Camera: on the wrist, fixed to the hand. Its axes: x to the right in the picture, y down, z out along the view.
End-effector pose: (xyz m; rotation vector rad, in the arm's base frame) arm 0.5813 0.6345 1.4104 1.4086 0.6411 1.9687
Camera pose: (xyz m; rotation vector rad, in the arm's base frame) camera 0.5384 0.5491 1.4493 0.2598 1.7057 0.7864
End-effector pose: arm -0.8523 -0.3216 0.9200 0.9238 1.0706 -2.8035
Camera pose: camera -0.7945 -0.3806 0.8582 -0.2760 -0.5846 1.3393
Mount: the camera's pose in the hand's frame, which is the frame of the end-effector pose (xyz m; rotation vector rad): -0.0270 0.0946 -0.0311 0.4211 0.4145 -1.5614
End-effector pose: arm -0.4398 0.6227 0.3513 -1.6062 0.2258 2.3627
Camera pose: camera -0.4324 0.5204 0.3624 -1.2060 -0.3378 0.7355
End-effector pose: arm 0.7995 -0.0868 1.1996 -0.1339 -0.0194 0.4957
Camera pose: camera 0.7326 -0.0211 1.1566 0.2074 0.3633 -1.0939
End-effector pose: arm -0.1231 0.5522 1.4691 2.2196 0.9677 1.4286
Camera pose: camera -0.1236 0.4632 1.5212 0.6154 2.4281 0.8235
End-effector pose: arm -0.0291 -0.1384 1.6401 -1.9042 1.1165 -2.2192
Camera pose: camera -0.0893 -0.1815 1.5682 1.3021 0.7793 1.6362
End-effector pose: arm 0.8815 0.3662 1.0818 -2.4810 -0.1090 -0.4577
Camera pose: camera 0.8641 0.2720 1.0435 -1.3810 -1.7629 -1.3250
